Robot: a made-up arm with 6 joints. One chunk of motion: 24 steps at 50 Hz.
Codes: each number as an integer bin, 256 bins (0 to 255) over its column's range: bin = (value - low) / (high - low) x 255, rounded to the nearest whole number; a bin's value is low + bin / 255 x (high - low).
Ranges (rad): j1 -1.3..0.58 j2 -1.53..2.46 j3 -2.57..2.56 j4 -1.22..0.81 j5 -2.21..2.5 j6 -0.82..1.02
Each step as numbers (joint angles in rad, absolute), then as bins.
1 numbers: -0.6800 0.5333 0.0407 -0.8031 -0.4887 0.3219
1 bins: 84 132 130 52 93 158
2 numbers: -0.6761 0.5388 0.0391 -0.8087 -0.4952 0.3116
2 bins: 85 132 130 52 93 157
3 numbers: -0.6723 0.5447 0.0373 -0.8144 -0.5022 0.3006
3 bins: 85 133 130 51 92 155
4 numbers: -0.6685 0.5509 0.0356 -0.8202 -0.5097 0.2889
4 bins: 86 133 130 50 92 154
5 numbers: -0.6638 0.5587 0.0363 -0.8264 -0.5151 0.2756
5 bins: 86 133 130 49 92 152
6 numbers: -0.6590 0.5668 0.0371 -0.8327 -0.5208 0.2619
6 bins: 87 134 130 49 91 150
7 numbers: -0.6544 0.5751 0.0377 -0.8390 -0.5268 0.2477
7 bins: 88 135 130 48 91 148
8 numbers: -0.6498 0.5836 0.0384 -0.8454 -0.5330 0.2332
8 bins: 88 135 130 47 91 146
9 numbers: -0.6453 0.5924 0.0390 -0.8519 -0.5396 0.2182
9 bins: 89 136 130 46 90 144
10 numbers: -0.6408 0.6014 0.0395 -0.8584 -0.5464 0.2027
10 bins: 89 136 130 45 90 142
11 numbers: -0.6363 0.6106 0.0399 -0.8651 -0.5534 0.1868
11 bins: 90 137 130 45 90 140
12 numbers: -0.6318 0.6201 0.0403 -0.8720 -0.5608 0.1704
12 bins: 91 137 130 44 89 137
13 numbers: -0.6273 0.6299 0.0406 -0.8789 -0.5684 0.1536
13 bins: 91 138 130 43 89 135
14 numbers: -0.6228 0.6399 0.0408 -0.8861 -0.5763 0.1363
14 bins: 92 139 130 42 88 133
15 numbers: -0.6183 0.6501 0.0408 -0.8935 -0.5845 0.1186
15 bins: 92 139 130 41 88 130
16 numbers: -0.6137 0.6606 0.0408 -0.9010 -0.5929 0.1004
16 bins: 93 140 130 40 88 128
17 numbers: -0.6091 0.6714 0.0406 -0.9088 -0.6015 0.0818
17 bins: 94 141 130 39 87 125
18 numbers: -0.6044 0.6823 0.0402 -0.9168 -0.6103 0.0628
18 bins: 94 141 130 38 87 122
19 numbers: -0.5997 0.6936 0.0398 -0.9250 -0.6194 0.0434
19 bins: 95 142 130 37 86 120
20 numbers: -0.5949 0.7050 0.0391 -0.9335 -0.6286 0.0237
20 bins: 96 143 130 36 86 117
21 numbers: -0.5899 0.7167 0.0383 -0.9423 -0.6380 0.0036
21 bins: 96 144 130 35 85 114
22 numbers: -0.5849 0.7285 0.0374 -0.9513 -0.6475 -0.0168
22 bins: 97 144 130 34 85 111
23 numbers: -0.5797 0.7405 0.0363 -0.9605 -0.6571 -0.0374
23 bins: 98 145 130 33 84 108
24 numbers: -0.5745 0.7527 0.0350 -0.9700 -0.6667 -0.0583
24 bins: 98 146 129 31 84 106
